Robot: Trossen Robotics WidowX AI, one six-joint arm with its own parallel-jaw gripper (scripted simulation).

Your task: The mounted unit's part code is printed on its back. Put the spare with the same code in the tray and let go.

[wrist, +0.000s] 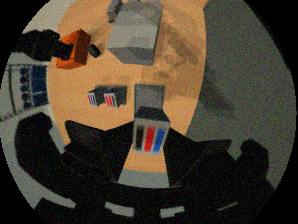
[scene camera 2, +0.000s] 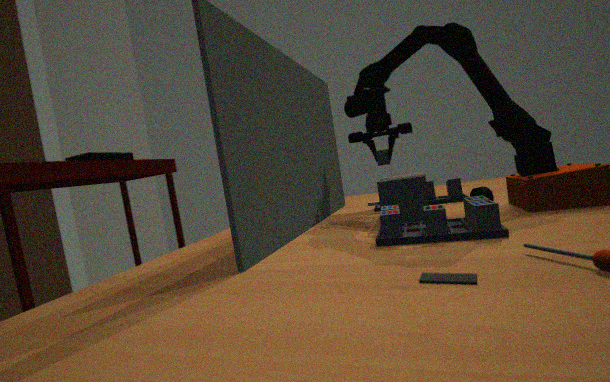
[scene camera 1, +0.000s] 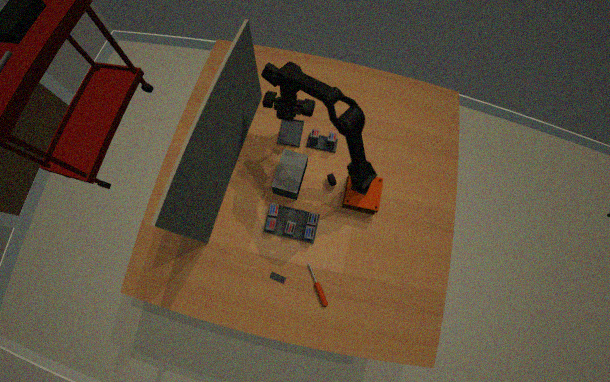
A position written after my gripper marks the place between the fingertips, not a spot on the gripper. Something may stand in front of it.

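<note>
There's a flat grey tray (wrist: 144,95) here, and also a grey box-shaped mounted unit (scene camera 2: 409,191). You'd find the grey box-shaped mounted unit in the wrist view (wrist: 134,37) too, and in scene camera 1 (scene camera 1: 288,178). As for my gripper (scene camera 2: 383,161), it holds a spare part (wrist: 151,126). My gripper can be seen in scene camera 1 (scene camera 1: 289,115) as well, and in the wrist view (wrist: 149,124).
</note>
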